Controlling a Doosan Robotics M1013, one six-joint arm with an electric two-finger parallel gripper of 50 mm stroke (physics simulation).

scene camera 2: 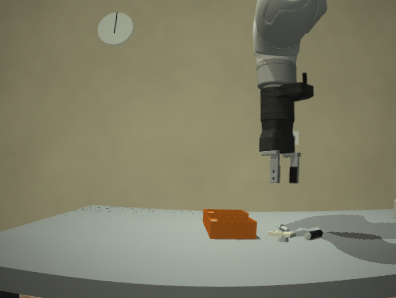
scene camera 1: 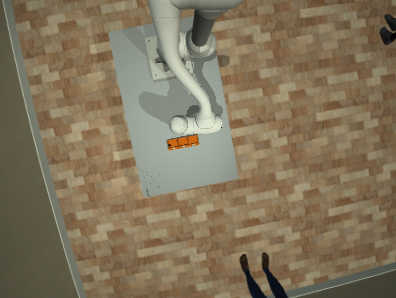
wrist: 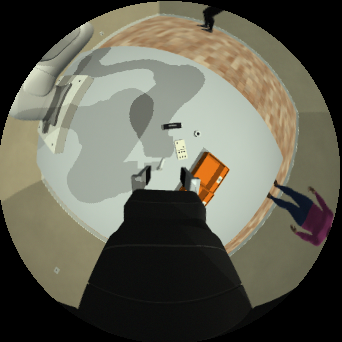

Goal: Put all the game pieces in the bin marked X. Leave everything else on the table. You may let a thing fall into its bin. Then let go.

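Places are measured from the arm's base along level axes (x ahead, y left, z up), in millimetres.
Pixels of known places: gripper, between the fingertips: (scene camera 2: 284,183) (wrist: 165,172); arm's base, origin of its link: (wrist: 54,104).
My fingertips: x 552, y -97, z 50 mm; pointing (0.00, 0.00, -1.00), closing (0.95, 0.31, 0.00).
For each thing: its top centre in the pictures, then the offset to it from my fingertips.
- cream domino with dark dots, centre of its top: (scene camera 2: 282,232) (wrist: 180,149) 48 mm left, 24 mm ahead, 96 mm down
- orange three-compartment bin, centre of its top: (scene camera 2: 226,211) (wrist: 194,200) (scene camera 1: 182,142) 62 mm right, 107 mm ahead, 64 mm down
- small dark thing, centre of its top: (scene camera 1: 169,145) 175 mm right, 88 mm ahead, 80 mm down
- black cylinder, centre of its top: (scene camera 2: 313,230) (wrist: 172,124) 99 mm left, 18 mm back, 89 mm down
- metal nut, centre of its top: (scene camera 2: 283,236) (wrist: 197,133) 106 mm left, 51 mm ahead, 94 mm down
- pale bolt, centre of its top: (scene camera 2: 284,224) (wrist: 160,164) 8 mm right, 9 mm back, 90 mm down
A cream domino with dark dots (scene camera 2: 274,233) (wrist: 181,149) lies flat on the table beside the orange three-compartment bin (scene camera 1: 183,142) (scene camera 2: 233,230) (wrist: 209,166). The small white labels on the bin are too small to read. In scene camera 1, a small dark thing (scene camera 1: 170,145) shows in the bin's left end compartment. My gripper (scene camera 2: 285,180) (wrist: 165,172) is open and empty, high above the table. In the wrist view the domino lies ahead of the fingers, slightly right of their middle. The gripper and part of the bin are hidden in the wrist view's lower middle by the gripper body.
A black cylinder (scene camera 2: 314,234) (wrist: 171,126), a metal nut (scene camera 2: 283,239) (wrist: 197,133) and a pale bolt (scene camera 2: 283,227) (wrist: 161,164) lie around the domino. The bin's walls stand close to the domino. The arm's base plate (scene camera 1: 154,72) (wrist: 59,142) is at the table's far end.
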